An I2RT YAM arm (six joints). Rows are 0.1 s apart.
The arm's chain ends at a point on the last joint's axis. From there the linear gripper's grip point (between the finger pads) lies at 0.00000 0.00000 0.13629 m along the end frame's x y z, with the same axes.
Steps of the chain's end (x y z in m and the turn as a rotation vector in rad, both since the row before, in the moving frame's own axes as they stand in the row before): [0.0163, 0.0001, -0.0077, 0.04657, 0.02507, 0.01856]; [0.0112, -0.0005, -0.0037, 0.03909, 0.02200, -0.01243]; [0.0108, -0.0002, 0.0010, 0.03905, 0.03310, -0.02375]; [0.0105, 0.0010, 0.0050, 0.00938, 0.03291, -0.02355]
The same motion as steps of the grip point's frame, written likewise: [0.0198, -0.0062, -0.0079, 0.04657, 0.02507, 0.01856]; [0.0142, -0.0058, -0.0038, 0.03909, 0.02200, -0.01243]; [0.0152, -0.0056, 0.0008, 0.03905, 0.03310, -0.02375]; [0.0150, -0.0003, 0.0049, 0.00938, 0.03291, -0.02355]
